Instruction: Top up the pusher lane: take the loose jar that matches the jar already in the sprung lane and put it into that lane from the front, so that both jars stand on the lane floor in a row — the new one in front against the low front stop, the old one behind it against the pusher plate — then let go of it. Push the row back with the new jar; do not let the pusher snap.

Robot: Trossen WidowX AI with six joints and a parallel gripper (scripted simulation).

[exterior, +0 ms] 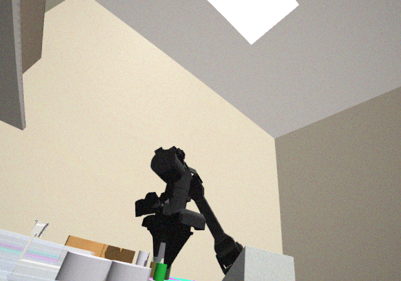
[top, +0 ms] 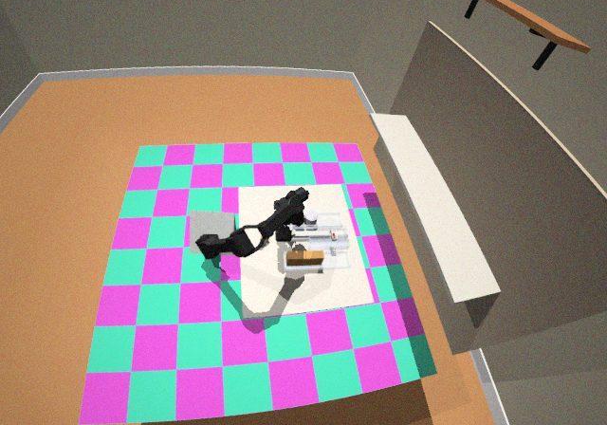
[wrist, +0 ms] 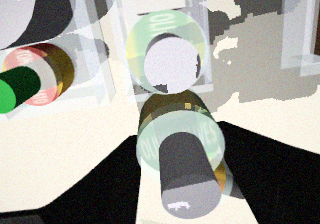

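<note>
My gripper tip is 19 cm short of the clear lane rack, 2 cm to the left of it and 4 cm above it.
</note>
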